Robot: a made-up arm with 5 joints.
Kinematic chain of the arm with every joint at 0, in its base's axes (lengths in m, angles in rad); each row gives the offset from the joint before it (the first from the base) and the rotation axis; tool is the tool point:
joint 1: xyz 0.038 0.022 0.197 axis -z
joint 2: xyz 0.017 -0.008 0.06 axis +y
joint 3: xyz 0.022 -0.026 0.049 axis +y
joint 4: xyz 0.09 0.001 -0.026 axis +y
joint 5: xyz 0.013 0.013 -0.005 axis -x
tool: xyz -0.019 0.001 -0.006
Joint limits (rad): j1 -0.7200..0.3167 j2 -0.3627..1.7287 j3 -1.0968..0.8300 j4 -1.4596..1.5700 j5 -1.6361..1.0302
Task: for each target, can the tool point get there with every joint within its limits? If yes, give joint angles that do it. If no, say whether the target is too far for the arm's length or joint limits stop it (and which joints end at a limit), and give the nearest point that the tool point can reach.
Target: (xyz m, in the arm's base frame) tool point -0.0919 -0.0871 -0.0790
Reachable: no: too far | nearest point 0.0456 -0.0045 0.1334 | short by 0.266 m
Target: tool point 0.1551 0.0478 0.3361
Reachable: yes | joints -0.3870 0.0207 -0.7651 0.7107 0.2218
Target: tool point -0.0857 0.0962 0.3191
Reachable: no: joint limits stop it (at a limit: joint 1, joint 2, joint 3) | nearest point -0.0017 0.0162 0.2086 | short by 0.160 m
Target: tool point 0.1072 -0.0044 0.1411
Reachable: yes | joints 0.0681 1.3670 -0.1564 -1.2134 0.4423
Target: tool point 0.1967 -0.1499 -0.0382
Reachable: no: too far | nearest point 0.1370 -0.0342 0.1349 | short by 0.217 m
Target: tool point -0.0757 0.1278 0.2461
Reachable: no: joint limits stop it (at a limit: joint 1, joint 2, joint 3) | nearest point -0.0031 0.0186 0.2040 | short by 0.138 m
